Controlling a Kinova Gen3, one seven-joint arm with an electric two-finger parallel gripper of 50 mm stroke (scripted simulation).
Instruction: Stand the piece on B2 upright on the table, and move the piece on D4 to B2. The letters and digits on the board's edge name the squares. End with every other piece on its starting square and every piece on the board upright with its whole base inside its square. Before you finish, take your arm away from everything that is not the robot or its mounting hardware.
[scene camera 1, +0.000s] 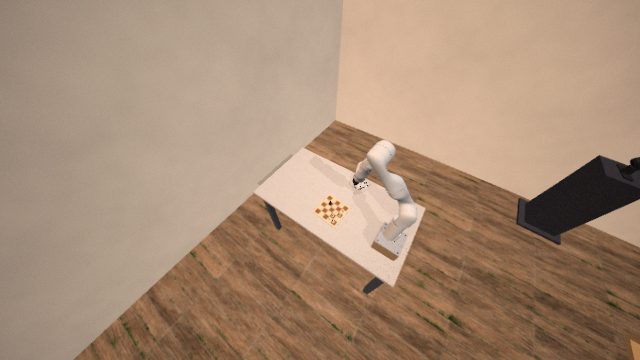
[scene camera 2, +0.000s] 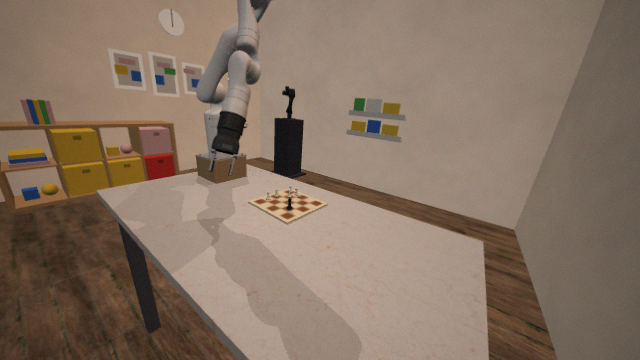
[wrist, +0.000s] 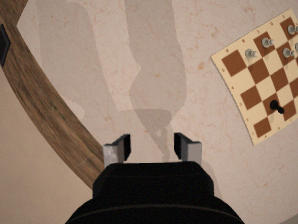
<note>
In view: the gripper (scene camera 2: 220, 173) and a chessboard (scene camera 2: 302, 204).
The gripper is seen too in the wrist view (wrist: 152, 142).
</note>
